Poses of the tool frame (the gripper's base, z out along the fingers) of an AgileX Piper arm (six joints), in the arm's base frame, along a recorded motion.
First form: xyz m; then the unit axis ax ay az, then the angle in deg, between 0 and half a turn.
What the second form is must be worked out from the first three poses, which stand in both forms.
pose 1, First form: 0.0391, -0.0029, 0.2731, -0.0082, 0.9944, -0.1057, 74.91
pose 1, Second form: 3.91, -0.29, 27.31, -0.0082, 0.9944, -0.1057, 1.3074
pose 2, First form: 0.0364, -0.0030, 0.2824, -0.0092, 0.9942, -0.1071, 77.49
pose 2, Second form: 3.64, -0.30, 28.24, -0.0092, 0.9942, -0.1071, 1.3525
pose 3, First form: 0.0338, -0.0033, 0.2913, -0.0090, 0.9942, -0.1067, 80.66
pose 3, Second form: 3.38, -0.33, 29.13, -0.0090, 0.9942, -0.1067, 1.4078
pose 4, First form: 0.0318, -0.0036, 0.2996, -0.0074, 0.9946, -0.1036, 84.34
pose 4, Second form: 3.18, -0.36, 29.96, -0.0074, 0.9946, -0.1036, 1.4720
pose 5, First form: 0.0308, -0.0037, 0.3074, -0.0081, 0.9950, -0.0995, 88.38
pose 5, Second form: 3.08, -0.37, 30.74, -0.0081, 0.9950, -0.0995, 1.5425
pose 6, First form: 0.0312, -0.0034, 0.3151, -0.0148, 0.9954, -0.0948, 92.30
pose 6, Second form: 3.12, -0.34, 31.51, -0.0148, 0.9954, -0.0948, 1.6109
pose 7, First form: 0.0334, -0.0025, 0.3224, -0.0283, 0.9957, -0.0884, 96.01
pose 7, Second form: 3.34, -0.25, 32.24, -0.0283, 0.9957, -0.0884, 1.6757
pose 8, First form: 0.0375, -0.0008, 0.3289, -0.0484, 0.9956, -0.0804, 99.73
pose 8, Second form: 3.75, -0.08, 32.89, -0.0484, 0.9956, -0.0804, 1.7406
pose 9, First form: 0.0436, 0.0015, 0.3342, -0.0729, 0.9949, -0.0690, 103.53
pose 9, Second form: 4.36, 0.15, 33.42, -0.0729, 0.9949, -0.0690, 1.8069
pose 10, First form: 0.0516, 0.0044, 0.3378, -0.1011, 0.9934, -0.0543, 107.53
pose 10, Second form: 5.16, 0.44, 33.78, -0.1011, 0.9934, -0.0543, 1.8768
